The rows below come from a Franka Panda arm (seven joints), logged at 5 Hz.
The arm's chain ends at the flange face. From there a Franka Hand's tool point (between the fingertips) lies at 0.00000 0.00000 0.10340 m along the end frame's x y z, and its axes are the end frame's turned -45 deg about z.
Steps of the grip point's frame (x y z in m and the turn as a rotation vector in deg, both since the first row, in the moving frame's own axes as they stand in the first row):
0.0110, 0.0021, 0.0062, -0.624, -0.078, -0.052
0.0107, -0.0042, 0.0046, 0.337, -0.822, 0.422
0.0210, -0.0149, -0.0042, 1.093, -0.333, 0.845
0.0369, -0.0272, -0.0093, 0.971, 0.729, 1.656
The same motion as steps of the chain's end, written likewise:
0.0086, -0.0072, 0.0062, -0.496, 0.386, -0.052
0.0061, -0.0111, 0.0046, -0.343, -0.820, 0.422
0.0061, -0.0244, -0.0042, 0.537, -1.008, 0.845
0.0071, -0.0432, -0.0093, 1.202, -0.171, 1.656

